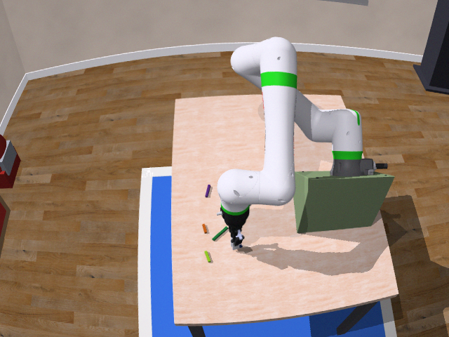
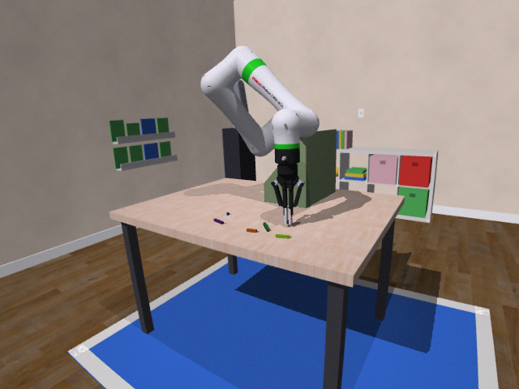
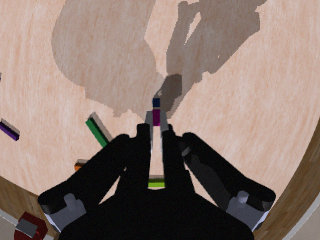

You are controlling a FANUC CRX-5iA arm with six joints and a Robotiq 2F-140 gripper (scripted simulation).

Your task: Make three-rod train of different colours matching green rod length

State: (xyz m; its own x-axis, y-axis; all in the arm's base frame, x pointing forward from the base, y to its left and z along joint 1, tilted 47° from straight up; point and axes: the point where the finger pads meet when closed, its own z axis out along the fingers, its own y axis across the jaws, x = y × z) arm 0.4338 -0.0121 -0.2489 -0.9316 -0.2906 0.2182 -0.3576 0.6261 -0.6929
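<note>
My hand is 100 mm short of the lime rod, 50 mm to the right of it and 40 mm above it. Round my hand: magenta rod: 30 mm below; orange rod: 120 mm ahead, 80 mm to the right, 40 mm below; green rod: 60 mm to the right, 60 mm ahead, 40 mm below.
</note>
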